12 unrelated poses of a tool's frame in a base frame.
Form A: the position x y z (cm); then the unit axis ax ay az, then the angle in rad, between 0 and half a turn.
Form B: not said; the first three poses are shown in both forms.
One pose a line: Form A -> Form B
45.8, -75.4, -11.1, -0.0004, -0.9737, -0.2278, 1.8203 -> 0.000, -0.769, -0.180, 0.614, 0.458, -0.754, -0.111
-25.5, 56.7, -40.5, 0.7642, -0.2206, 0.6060, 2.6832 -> 0.744, -0.215, 0.590, 0.227, -0.255, 0.567, -0.405
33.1, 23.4, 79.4, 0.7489, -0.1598, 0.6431, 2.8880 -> 0.743, -0.159, 0.638, 0.126, 0.331, 0.234, 0.794
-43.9, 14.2, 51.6, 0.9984, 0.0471, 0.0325, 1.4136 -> 0.648, 0.031, 0.021, 0.760, -0.439, 0.142, 0.516
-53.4, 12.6, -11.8, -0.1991, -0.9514, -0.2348, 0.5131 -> -0.051, -0.241, -0.060, 0.967, -0.534, 0.126, -0.118
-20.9, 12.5, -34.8, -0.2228, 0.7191, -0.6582, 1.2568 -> -0.131, 0.423, -0.387, 0.809, -0.209, 0.125, -0.348
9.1, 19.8, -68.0, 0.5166, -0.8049, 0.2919, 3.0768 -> 0.516, -0.804, 0.292, 0.032, 0.091, 0.198, -0.680
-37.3, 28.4, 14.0, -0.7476, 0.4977, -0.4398, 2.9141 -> -0.743, 0.494, -0.437, 0.114, -0.373, 0.284, 0.140
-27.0, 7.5, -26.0, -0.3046, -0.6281, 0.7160, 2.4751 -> -0.288, -0.594, 0.677, 0.327, -0.270, 0.075, -0.260
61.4, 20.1, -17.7, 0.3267, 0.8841, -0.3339, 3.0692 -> 0.327, 0.884, -0.334, 0.036, 0.614, 0.201, -0.177
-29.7, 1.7, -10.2, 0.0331, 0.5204, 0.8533, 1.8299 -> 0.026, 0.412, 0.676, 0.610, -0.297, 0.017, -0.102
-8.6, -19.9, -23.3, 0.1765, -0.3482, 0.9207, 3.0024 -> 0.176, -0.347, 0.918, 0.070, -0.086, -0.199, -0.233
